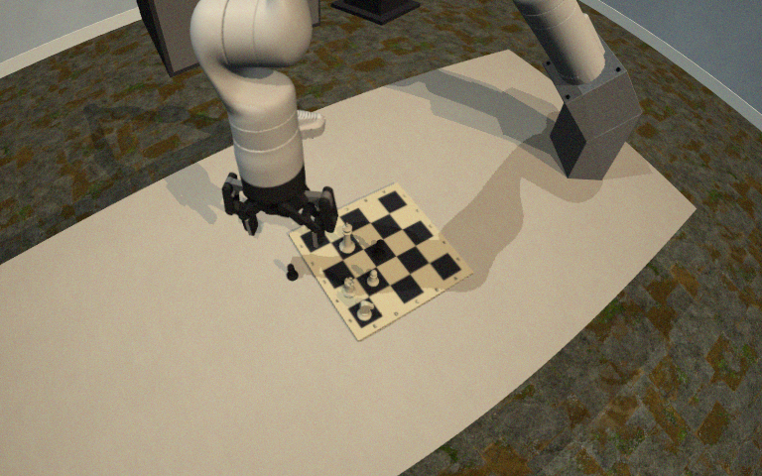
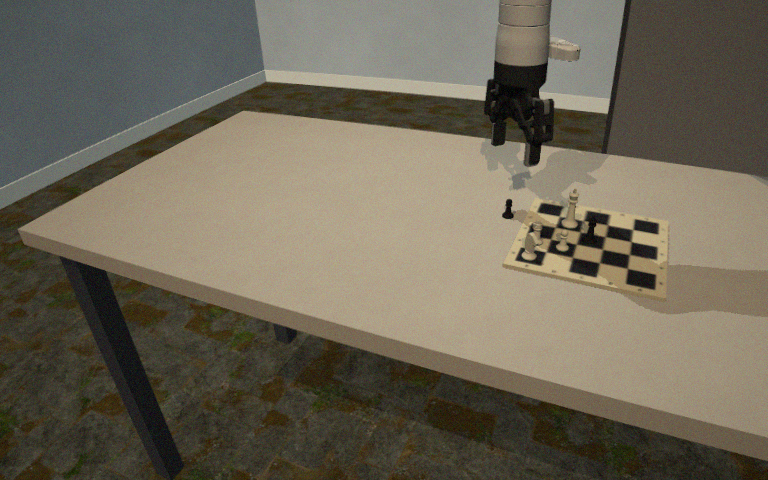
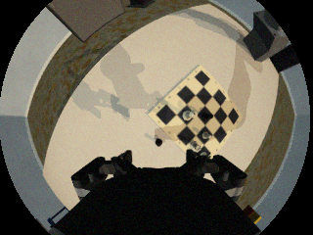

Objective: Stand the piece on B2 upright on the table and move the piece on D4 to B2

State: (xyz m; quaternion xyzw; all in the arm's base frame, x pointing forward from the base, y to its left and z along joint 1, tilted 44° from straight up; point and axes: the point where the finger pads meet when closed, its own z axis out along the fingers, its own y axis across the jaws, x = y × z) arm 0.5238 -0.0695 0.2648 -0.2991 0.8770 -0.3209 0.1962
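The white pawn lies 100 mm to the left of my hand, 100 mm below it and 70 mm behind it. From my hand the other things lie so: chessboard: 120 mm behind, 110 mm below, 80 mm to the left; then white king: 90 mm behind, 80 mm below, 30 mm to the left; then black pawn: 100 mm below.
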